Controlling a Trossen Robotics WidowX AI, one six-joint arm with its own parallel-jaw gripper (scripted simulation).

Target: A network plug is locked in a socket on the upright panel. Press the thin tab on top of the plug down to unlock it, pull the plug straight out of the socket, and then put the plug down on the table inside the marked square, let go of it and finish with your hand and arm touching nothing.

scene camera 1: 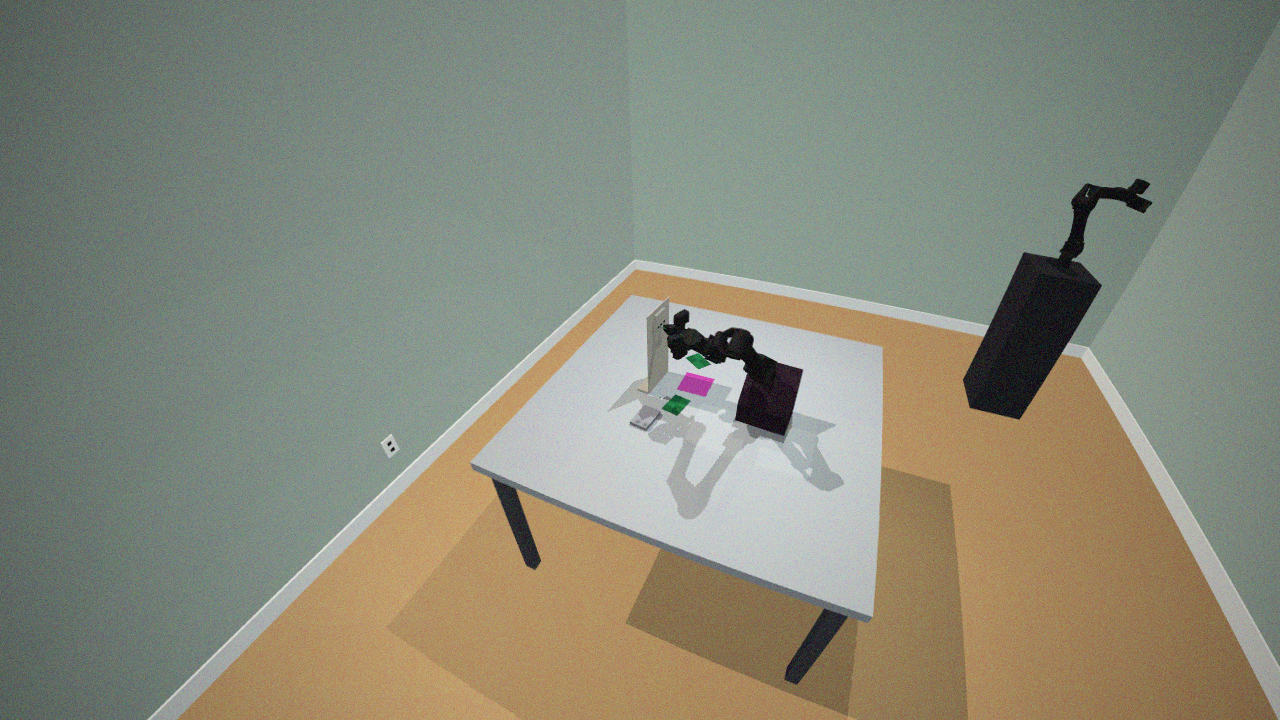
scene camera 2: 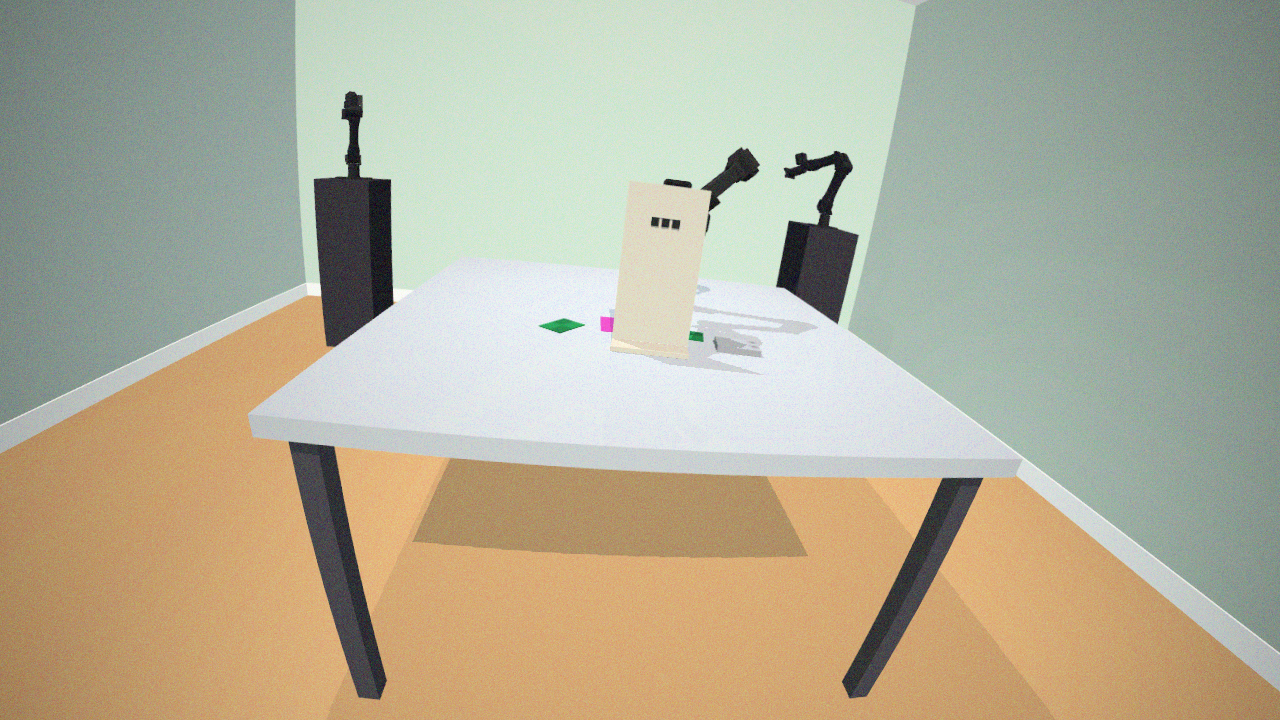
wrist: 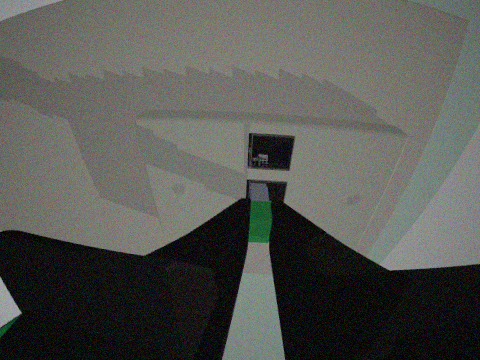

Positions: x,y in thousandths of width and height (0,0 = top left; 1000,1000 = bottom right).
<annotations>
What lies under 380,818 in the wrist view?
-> My gripper.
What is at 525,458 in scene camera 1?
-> My gripper.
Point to a network plug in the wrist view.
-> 545,610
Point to a beige upright panel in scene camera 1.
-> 514,481
</annotations>
